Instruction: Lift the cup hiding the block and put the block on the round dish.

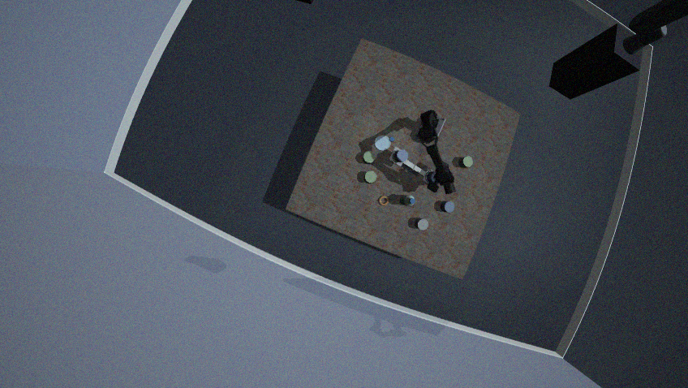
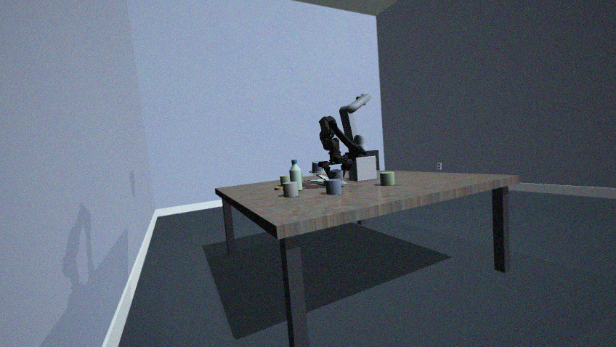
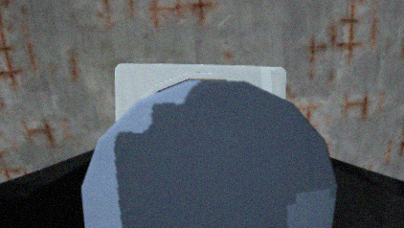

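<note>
Right now my gripper tip is 10 mm above the grey block. The rest, counted from my gripper tip: grey balance bar 10 mm behind, 140 mm to the right, 10 mm below; bottle 200 mm ahead, 110 mm to the right, 70 mm above; balance 10 mm behind, 140 mm to the right, 20 mm below.
</note>
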